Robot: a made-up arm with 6 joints.
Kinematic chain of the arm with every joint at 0, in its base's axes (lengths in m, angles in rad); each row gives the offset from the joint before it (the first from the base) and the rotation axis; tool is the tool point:
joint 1: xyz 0 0 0.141 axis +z
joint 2: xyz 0 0 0 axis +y
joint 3: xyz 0 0 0.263 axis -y
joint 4: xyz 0 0 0 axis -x
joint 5: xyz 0.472 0 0 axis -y
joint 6: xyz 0 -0.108 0 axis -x
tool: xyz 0 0 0
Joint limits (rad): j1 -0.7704..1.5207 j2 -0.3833..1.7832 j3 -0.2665..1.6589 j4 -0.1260..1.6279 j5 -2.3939..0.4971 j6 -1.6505..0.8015
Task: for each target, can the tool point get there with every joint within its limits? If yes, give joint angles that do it. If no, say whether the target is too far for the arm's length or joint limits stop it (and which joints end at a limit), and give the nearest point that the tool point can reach.
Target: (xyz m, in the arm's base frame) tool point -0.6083 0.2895 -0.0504
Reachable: no: joint limits stop it (at a limit: joint 1, joint 3, joint 4) | nearest point 0.0156 0.4348 -0.1809 | short by 0.654 m
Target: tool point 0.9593 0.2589 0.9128
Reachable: no: too far | nearest point 0.5697 0.1538 0.5994 | short by 0.511 m
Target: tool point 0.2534 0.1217 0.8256
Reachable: yes | joints 0.7823 0.2290 1.2336 0.5466 -1.1530 0.5550
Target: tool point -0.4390 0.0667 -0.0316
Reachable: no: joint limits stop it (at a limit: joint 1, joint 2, joint 3, joint 4) | nearest point -0.0549 -0.0961 -0.3271 | short by 0.511 m
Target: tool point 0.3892 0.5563 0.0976
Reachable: yes | joints 1.0735 1.0556 0.5255 0.7815 -1.0703 0.5137
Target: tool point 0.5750 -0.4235 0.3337
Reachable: yes | joints -0.4887 1.1718 1.3025 0.2740 -0.6743 -0.8214
